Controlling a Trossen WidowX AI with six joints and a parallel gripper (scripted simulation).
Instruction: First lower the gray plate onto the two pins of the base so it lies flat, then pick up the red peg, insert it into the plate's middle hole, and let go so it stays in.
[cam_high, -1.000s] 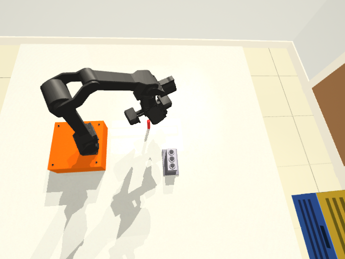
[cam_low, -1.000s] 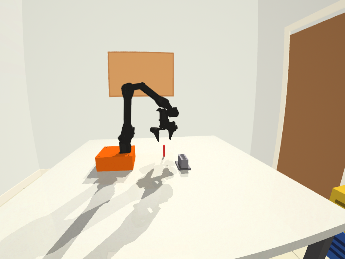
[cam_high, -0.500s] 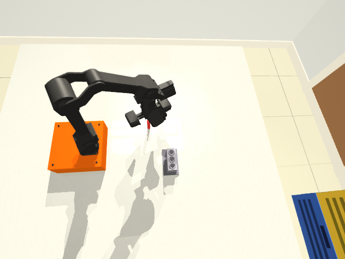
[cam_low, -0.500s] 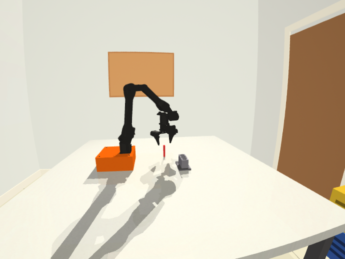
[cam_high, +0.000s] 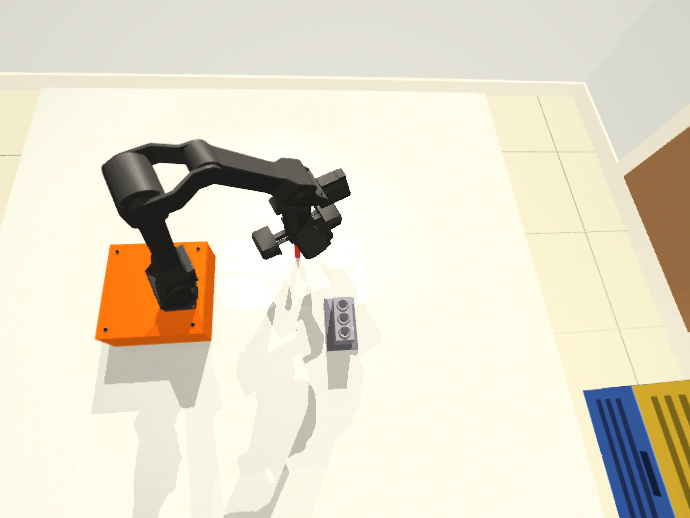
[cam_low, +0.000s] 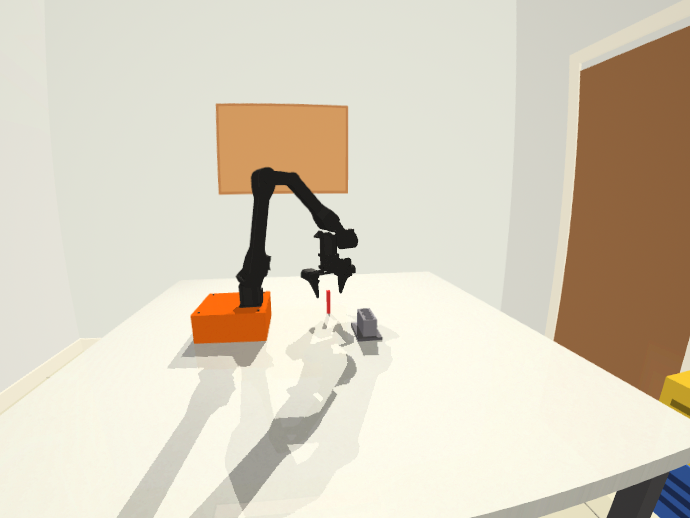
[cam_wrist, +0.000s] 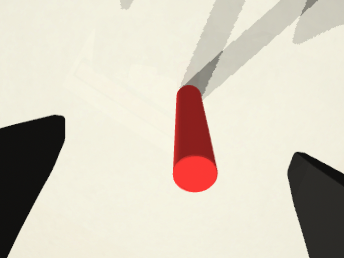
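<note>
My gripper tip is now 2 cm above the red peg. Round my gripper tip: gray plate (18 cm to the right, 8 cm ahead, 2 cm below); gray base (18 cm to the right, 8 cm ahead, 5 cm below).
</note>
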